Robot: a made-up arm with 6 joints.
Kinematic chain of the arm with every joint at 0, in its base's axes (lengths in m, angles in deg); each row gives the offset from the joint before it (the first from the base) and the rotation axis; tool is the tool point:
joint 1: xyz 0 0 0.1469 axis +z
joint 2: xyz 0 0.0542 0 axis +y
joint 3: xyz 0 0 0.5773 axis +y
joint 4: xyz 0 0 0.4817 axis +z
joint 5: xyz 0 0 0 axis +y
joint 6: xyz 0 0 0.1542 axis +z
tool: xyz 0 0 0
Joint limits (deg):
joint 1: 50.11..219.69
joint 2: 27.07..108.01
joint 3: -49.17..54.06
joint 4: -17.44..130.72
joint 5: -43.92..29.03
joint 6: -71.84..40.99
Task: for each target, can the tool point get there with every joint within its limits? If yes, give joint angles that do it. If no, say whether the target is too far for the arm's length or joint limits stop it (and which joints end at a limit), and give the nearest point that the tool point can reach.
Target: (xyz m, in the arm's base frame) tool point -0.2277 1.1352 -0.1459
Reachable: yes | joints 100.73 98.55 15.87 37.65 -26.34 -43.25
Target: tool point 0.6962 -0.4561 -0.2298
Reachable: no: joint limits stop it (at a limit: joint 1, joint 2, joint 3, joint 5) | nearest point 0.4674 0.4981 -0.6116 | short by 1.053 m
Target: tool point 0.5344 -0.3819 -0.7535
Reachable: no: joint limits stop it (at a limit: joint 1, joint 2, joint 3, joint 4, joint 5) | nearest point 0.4472 0.4931 -0.6171 | short by 0.890 m
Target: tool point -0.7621 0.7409 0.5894
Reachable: yes | joints 132.59 47.95 35.33 16.37 7.21 -10.12
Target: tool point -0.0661 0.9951 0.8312
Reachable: yes | joints 91.58 59.11 -4.70 33.09 -10.63 -57.77
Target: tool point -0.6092 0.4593 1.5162
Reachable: no: too far | nearest point -0.4720 0.3559 1.2079 | short by 0.353 m
